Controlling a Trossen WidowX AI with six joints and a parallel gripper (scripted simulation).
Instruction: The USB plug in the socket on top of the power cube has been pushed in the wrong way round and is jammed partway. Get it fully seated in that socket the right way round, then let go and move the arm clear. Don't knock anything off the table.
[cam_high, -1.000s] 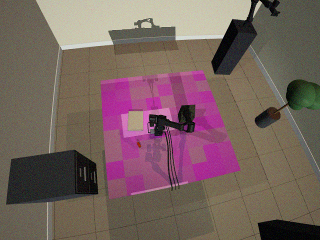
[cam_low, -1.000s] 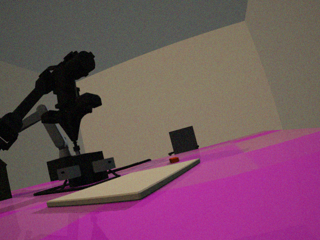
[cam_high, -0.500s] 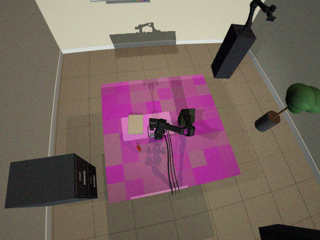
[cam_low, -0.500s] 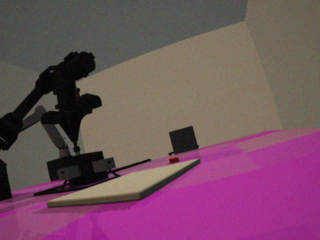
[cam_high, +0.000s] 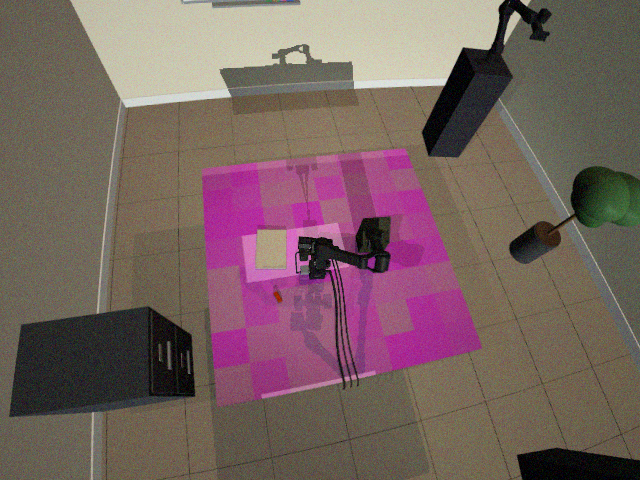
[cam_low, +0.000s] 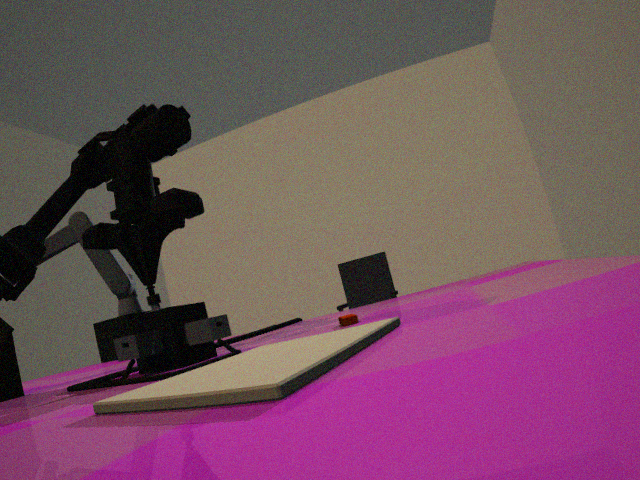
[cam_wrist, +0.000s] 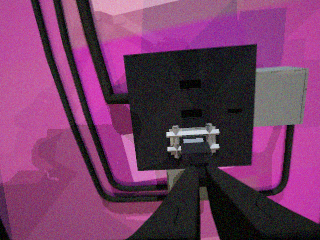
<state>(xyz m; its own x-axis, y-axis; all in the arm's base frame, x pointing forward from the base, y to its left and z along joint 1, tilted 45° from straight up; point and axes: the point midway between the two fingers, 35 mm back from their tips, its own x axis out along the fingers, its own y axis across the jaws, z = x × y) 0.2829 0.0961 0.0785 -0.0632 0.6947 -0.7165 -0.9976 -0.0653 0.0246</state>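
Now: the USB plug 2 cm below my gripper tip. Also, from my gripper tip: flat beige board: 23 cm ahead, 12 cm to the right, 11 cm below.
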